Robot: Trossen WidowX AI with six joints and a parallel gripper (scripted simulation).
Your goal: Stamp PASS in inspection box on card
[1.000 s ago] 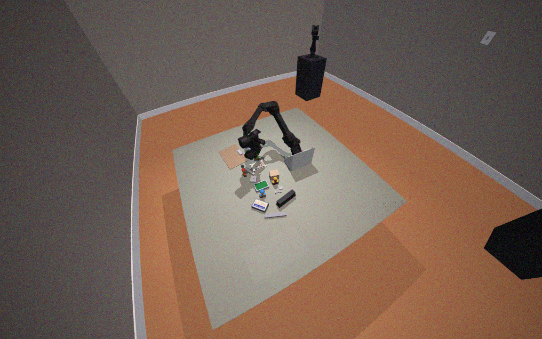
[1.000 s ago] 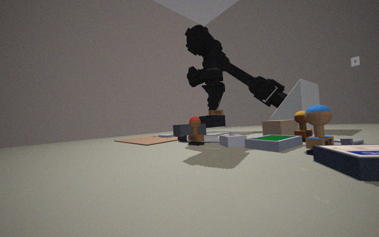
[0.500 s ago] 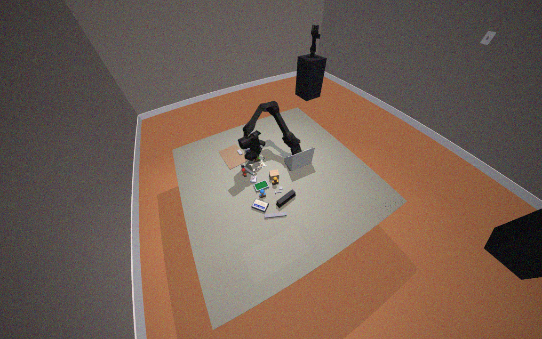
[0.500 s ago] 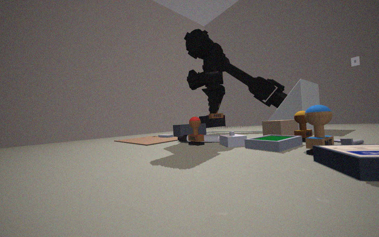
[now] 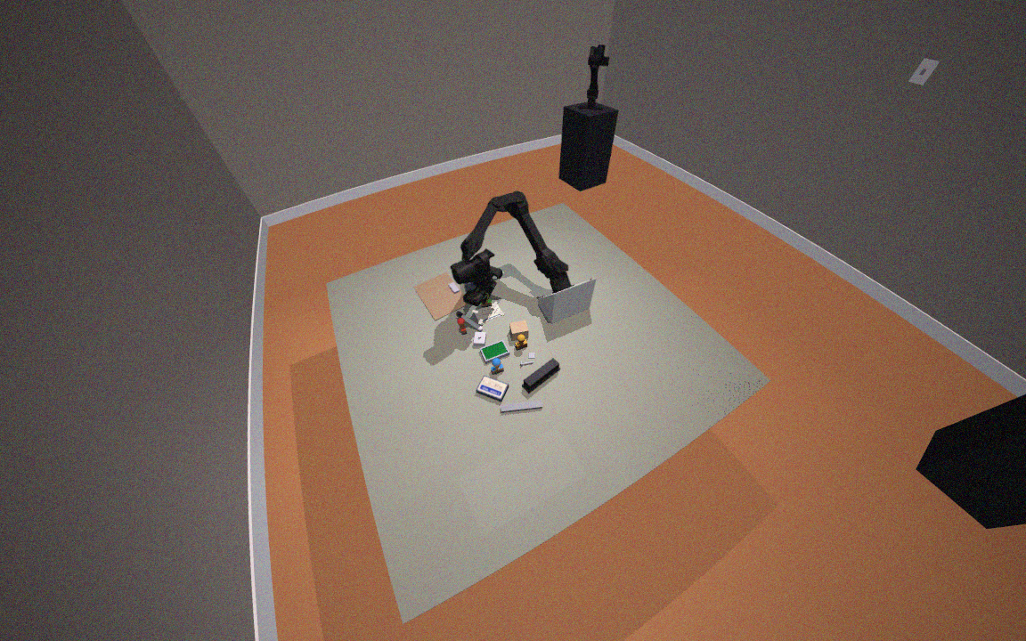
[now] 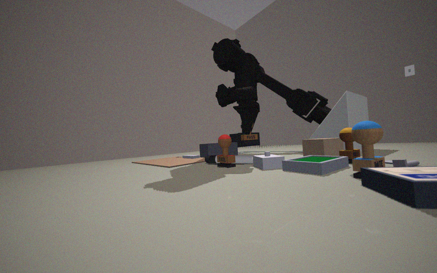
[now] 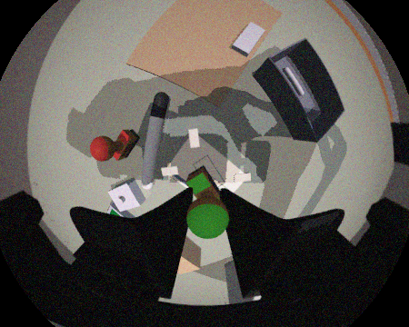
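The white card lies 7 cm below my gripper tip. The rest, counted from my gripper tip: red-topped fail stamp 12 cm ahead, 4 cm below, 3 cm to the left; white marker 9 cm ahead, 6 cm below, 1 cm to the right; pass stamp right at my gripper tip.
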